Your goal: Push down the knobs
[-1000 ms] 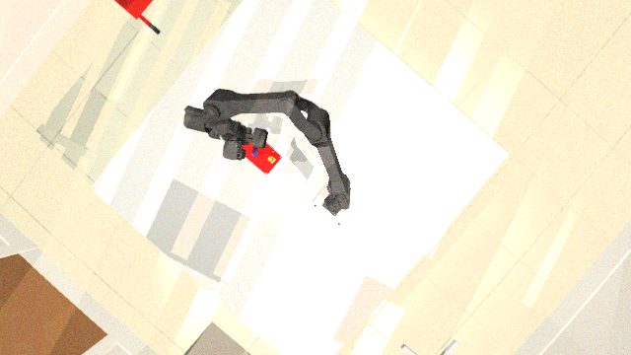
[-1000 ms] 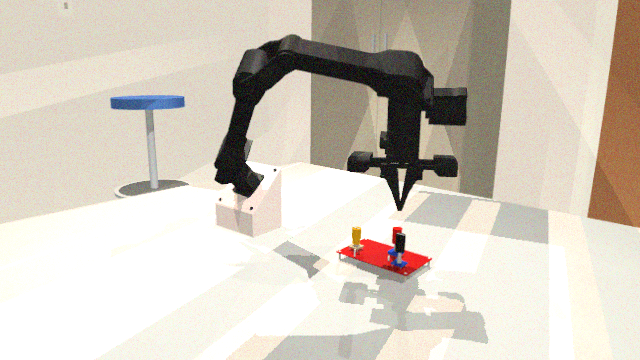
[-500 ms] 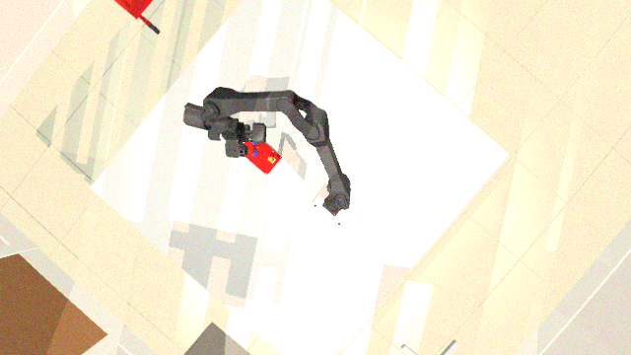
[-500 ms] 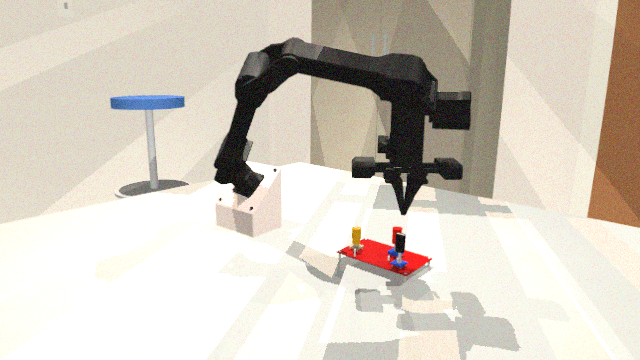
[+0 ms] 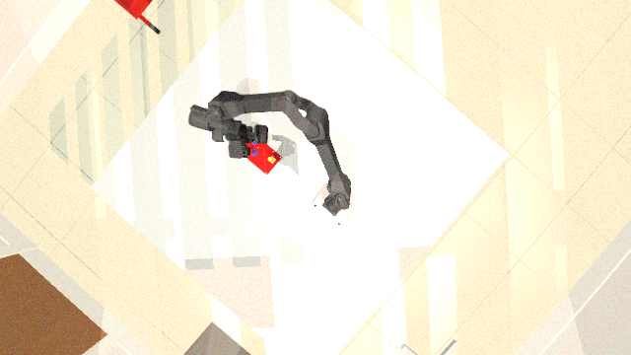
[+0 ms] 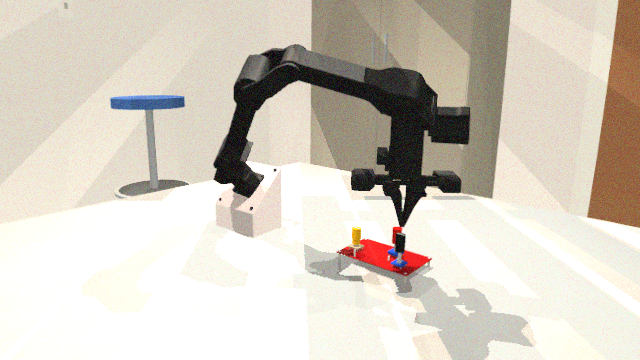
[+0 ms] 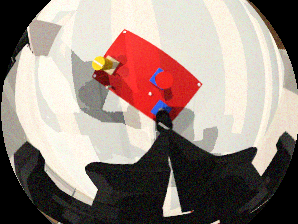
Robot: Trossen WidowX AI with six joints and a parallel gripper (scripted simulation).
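Right now my gripper tip is 3 cm above the black knob. Round my gripper tip: yellow knob: 11 cm behind, 1 cm to the left, 5 cm below.
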